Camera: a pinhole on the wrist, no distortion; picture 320 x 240 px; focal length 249.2 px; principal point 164.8 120.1 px. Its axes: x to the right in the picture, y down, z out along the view. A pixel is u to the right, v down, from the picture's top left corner.
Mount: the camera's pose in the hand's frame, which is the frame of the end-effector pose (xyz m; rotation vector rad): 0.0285 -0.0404 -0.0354 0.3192 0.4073 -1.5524
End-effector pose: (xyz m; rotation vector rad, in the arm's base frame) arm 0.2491 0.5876 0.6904 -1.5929 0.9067 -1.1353
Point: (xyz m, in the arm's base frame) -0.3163 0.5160 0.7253
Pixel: behind the camera
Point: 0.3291 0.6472 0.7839
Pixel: 185.4 40.2
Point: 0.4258 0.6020 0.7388
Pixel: 66.6 134.6
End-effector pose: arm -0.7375 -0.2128 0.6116 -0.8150 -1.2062 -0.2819
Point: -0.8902 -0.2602 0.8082
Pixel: 269.9 215.2
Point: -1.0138 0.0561 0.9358
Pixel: 84.0 228.8
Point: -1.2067 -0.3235 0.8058
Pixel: 280.7 84.4
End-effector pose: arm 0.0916 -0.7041 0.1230 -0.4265 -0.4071 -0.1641
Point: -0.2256 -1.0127 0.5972
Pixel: 276.1 68.0
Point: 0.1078 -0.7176 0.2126
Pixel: 43.2 172.3
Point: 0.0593 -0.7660 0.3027
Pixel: 169.7 135.1
